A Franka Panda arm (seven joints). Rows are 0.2 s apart.
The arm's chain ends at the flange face. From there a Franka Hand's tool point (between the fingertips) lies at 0.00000 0.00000 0.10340 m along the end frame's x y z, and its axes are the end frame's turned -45 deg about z.
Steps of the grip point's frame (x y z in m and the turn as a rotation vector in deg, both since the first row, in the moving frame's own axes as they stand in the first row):
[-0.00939, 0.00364, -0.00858, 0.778, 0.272, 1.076]
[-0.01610, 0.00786, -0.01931, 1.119, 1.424, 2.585]
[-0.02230, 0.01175, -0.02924, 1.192, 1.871, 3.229]
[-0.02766, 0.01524, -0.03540, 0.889, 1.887, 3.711]
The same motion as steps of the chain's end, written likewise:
[-0.00343, 0.01056, -0.00857, 0.742, -0.358, 1.076]
[-0.00629, 0.02018, -0.01926, 1.798, 0.216, 2.585]
[-0.00844, 0.02796, -0.02916, 2.166, 0.480, 3.229]
[-0.01017, 0.03383, -0.03533, 1.963, 0.706, 3.711]

